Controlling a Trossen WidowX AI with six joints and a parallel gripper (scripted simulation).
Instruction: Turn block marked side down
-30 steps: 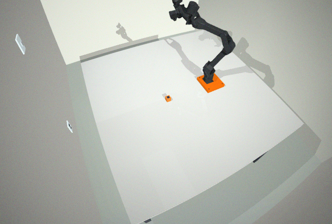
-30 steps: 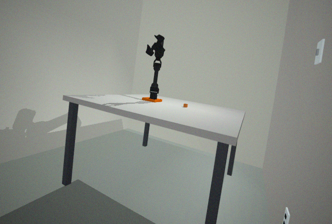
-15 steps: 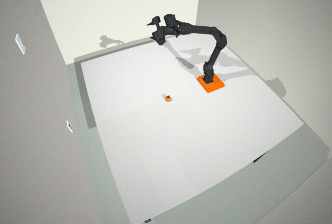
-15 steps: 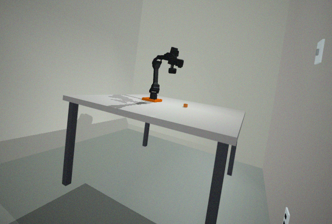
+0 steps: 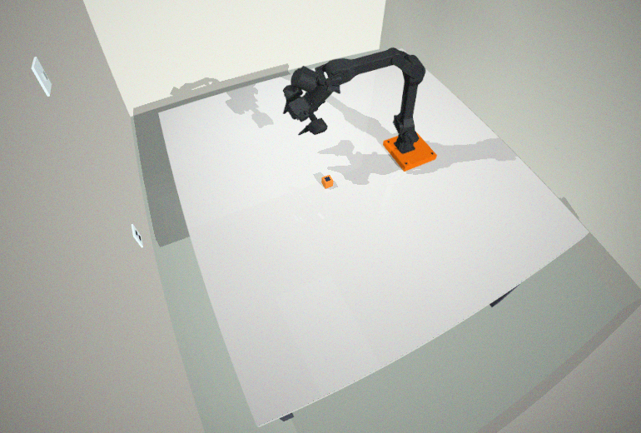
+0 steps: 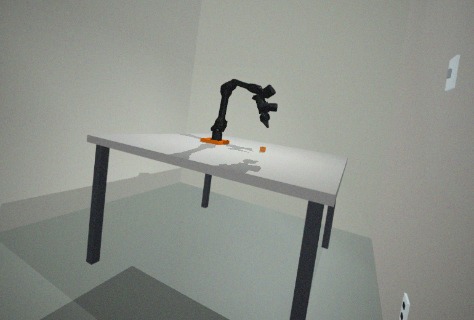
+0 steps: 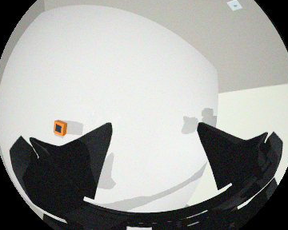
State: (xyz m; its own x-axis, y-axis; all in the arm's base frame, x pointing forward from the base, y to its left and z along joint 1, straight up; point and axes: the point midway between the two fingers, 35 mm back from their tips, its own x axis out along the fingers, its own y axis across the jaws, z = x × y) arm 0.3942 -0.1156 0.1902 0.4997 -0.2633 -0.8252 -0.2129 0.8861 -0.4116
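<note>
Right now my gripper tip is 70 mm past the orange block, 150 mm to the right of it and 160 mm above it.
</note>
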